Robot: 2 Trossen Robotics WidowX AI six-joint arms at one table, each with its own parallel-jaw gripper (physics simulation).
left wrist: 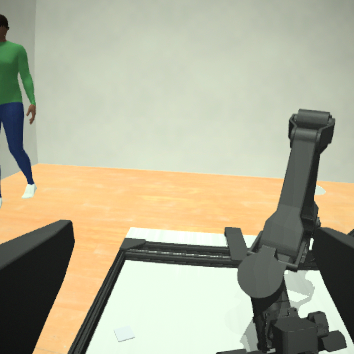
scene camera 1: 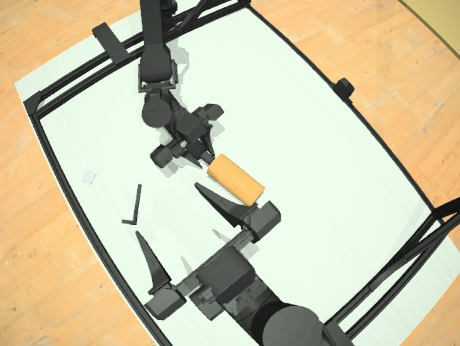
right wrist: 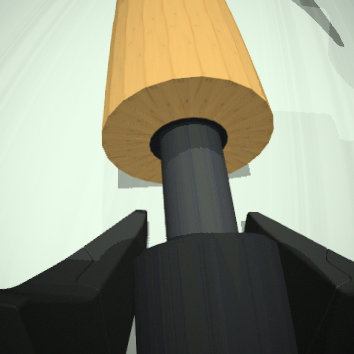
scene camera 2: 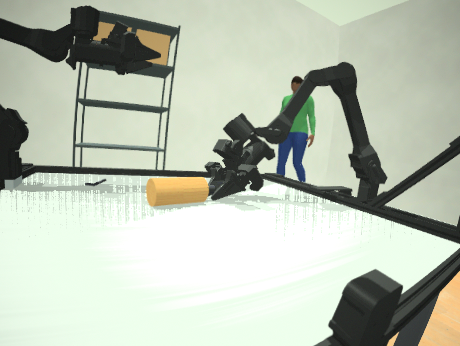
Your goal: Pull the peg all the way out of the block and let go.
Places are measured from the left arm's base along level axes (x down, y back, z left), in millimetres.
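Pixels of known places: left gripper, fingertip midpoint: [left wrist: 197,237] [scene camera 1: 165,207] [scene camera 2: 156,60]; right gripper, fingertip midpoint: [scene camera 1: 207,161] [right wrist: 196,222] [scene camera 2: 207,197]; left arm's base, origin of the base link: [scene camera 2: 4,177]; right arm's base, origin of the base link: [scene camera 2: 366,201].
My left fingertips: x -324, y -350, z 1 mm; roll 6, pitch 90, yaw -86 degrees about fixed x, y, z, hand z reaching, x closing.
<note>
Ahead of a thing's pixels: the offset from my left fingertips to its top centre. "spot": to the spot under its first point.
The orange wooden cylindrical block {dx +287, dy -34, dz -178 mm} [scene camera 1: 236,180] [scene camera 2: 179,191] [right wrist: 175,45] lies on its side on the white table. The dark peg {dx +296, dy -107, dz -166 mm} [scene camera 1: 208,158] [right wrist: 200,195] has a thinner shaft, which enters the round hole in the block's end, and a wide head. A short stretch of shaft shows between head and block. My right gripper [scene camera 1: 207,160] [scene camera 2: 212,187] [right wrist: 196,222] is shut on the peg's head, one finger on each side. My left gripper [scene camera 1: 166,208] [scene camera 2: 156,59] [left wrist: 197,237] is open and empty; scene camera 2 shows it high above the table.
A dark L-shaped rod [scene camera 1: 136,205] [scene camera 2: 95,182] and a small pale square {spot: dx +340, dy -272, dz +76 mm} [scene camera 1: 89,176] [left wrist: 124,333] lie on the table. A black frame [scene camera 1: 80,220] runs round the table's edge. A person [scene camera 2: 300,117] [left wrist: 12,80] and a shelf unit [scene camera 2: 122,105] are in the background.
</note>
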